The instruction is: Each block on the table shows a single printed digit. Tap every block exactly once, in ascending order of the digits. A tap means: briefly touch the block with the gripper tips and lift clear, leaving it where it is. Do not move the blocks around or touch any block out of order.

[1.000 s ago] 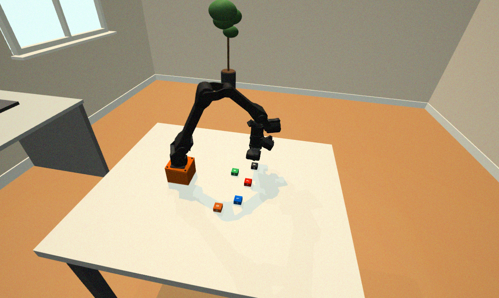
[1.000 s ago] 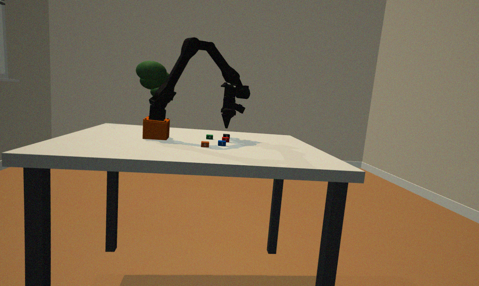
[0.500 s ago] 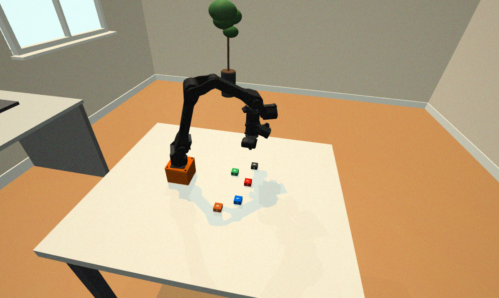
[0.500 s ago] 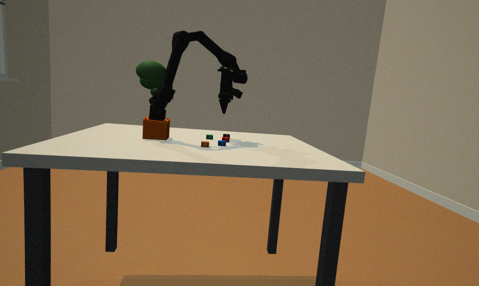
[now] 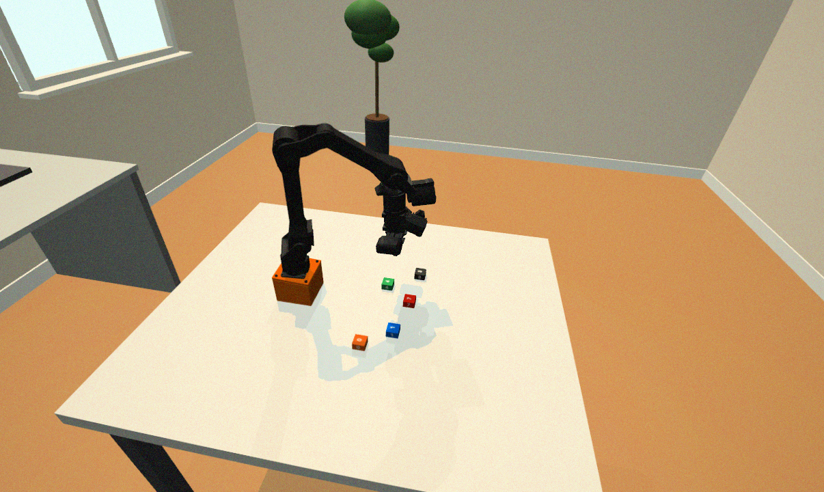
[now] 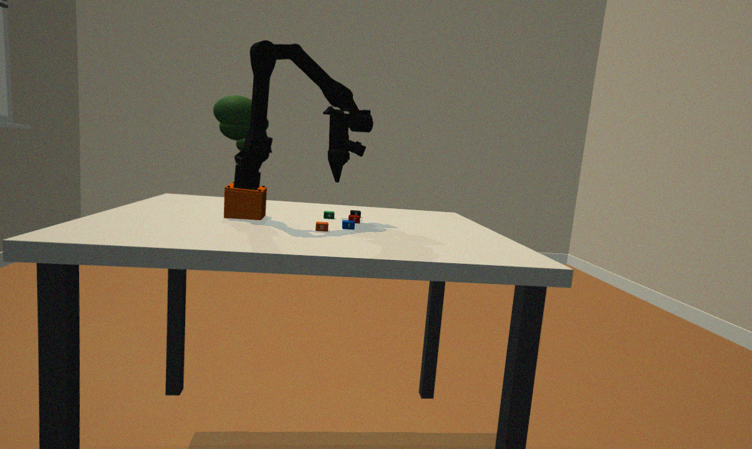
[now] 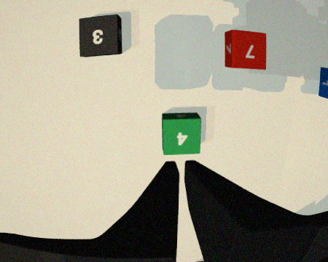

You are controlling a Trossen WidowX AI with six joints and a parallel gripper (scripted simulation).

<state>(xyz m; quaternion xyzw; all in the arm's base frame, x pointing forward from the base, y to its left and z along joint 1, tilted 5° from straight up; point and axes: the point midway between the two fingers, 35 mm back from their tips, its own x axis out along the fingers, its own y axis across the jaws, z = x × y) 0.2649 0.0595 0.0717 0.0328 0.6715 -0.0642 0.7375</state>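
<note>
Now: gripper tip 100 mm above the green block marked 4, 20 mm past it and 10 mm to the left of it. The rest, counted from my gripper tip: red block marked 7: 100 mm below, 80 mm to the right, 50 mm ahead; then black block marked 3: 100 mm below, 70 mm ahead, 40 mm to the left; then blue block marked 1: 190 mm to the right, 100 mm below, 10 mm ahead.
</note>
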